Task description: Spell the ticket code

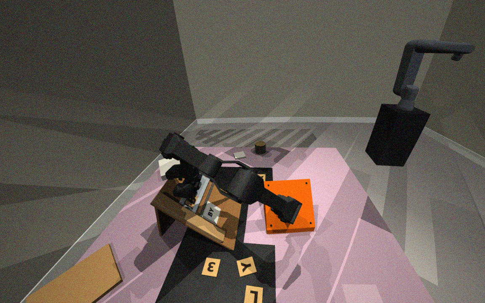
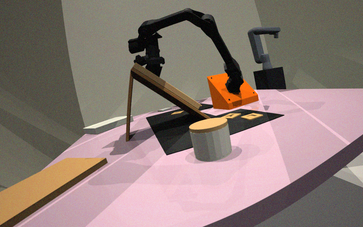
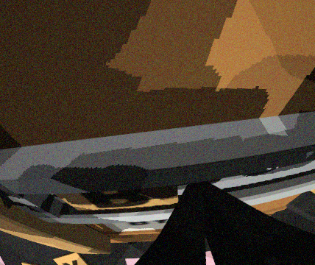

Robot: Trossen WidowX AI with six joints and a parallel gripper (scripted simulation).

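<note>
The b tile is 40 mm to the left of my gripper tip. The rest, counted from my gripper tip: black mat: 180 mm below, 160 mm behind, 30 mm to the right; then white ticket: 80 mm below, 60 mm behind, 30 mm to the left; then 3 tile: 190 mm to the left, 180 mm below, 110 mm behind.
</note>
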